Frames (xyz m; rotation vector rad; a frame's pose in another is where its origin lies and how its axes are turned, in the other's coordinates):
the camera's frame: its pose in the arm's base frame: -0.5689 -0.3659 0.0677 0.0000 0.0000 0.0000
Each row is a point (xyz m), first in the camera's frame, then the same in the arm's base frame.
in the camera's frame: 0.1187 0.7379 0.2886
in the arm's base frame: -0.4502 0.3720 0.3563
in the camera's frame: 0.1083 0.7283 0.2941
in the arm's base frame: -0.4606 0.3624 0.3618
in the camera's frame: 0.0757 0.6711 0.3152
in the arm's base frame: -0.4932 0.3052 0.3829
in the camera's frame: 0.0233 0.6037 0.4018
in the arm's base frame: -0.5456 0.2378 0.4695
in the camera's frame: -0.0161 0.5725 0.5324
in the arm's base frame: -0.5850 0.2066 0.6001
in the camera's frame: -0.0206 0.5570 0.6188
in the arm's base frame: -0.5895 0.1911 0.6865
